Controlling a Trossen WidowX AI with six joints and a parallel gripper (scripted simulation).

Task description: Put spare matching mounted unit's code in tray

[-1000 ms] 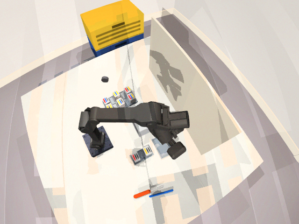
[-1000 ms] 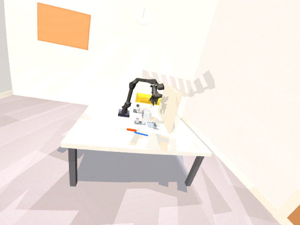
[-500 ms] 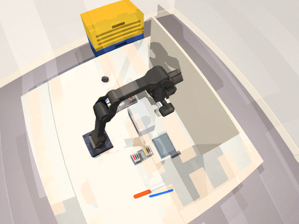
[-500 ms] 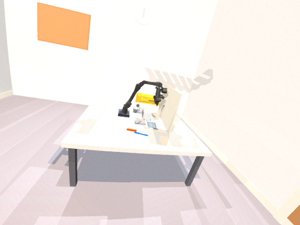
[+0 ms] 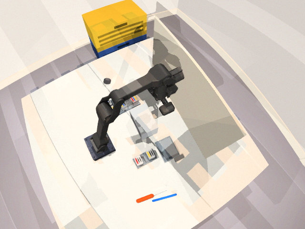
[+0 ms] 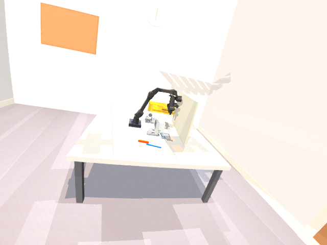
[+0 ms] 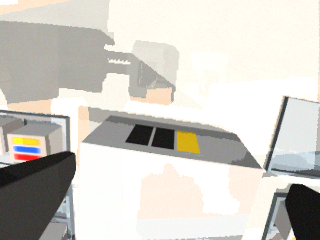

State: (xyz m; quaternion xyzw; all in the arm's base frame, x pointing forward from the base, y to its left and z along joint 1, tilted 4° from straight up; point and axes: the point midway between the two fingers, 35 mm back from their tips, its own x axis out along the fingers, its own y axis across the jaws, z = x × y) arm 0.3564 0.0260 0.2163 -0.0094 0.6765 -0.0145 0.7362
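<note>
Now: gripper tip 14 cm past the white spare block, 18 cm to the left of it and 16 cm above it. Round my gripper tip: grey tray 3 cm behind, 19 cm to the right, 20 cm below; white box 8 cm behind, 1 cm to the left, 15 cm below; tall beige panel 15 cm ahead, 2 cm above.
</note>
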